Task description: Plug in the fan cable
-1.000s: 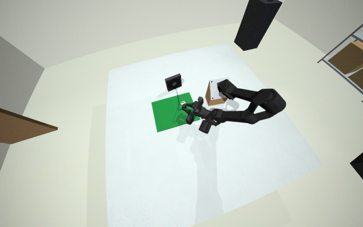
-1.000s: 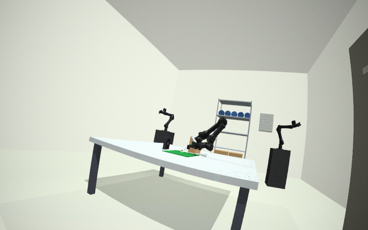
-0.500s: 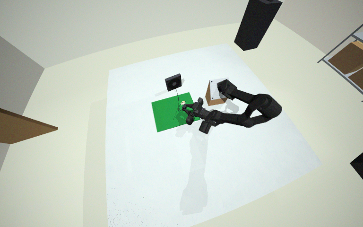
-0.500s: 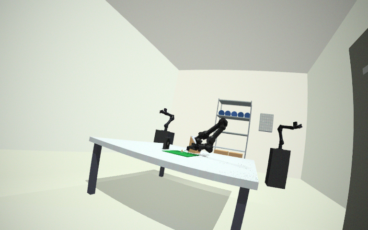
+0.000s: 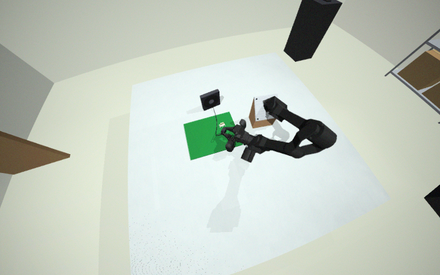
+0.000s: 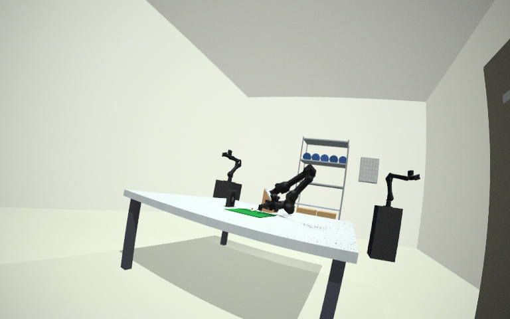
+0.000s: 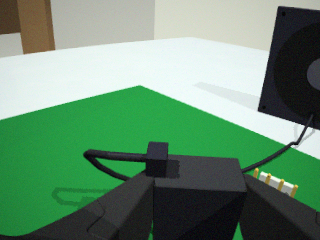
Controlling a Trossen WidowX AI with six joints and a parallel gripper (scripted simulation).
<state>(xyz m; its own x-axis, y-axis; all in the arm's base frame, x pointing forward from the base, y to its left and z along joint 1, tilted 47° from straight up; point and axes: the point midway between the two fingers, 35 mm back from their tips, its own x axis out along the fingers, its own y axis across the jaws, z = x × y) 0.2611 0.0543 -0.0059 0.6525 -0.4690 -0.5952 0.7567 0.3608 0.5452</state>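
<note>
Right now the green board is 60 mm ahead of my gripper tip, 30 mm to the right of it and 60 mm below it. From my gripper tip the other things lie so: black plug: 10 mm below; black fan: 220 mm to the right, 10 mm above.
</note>
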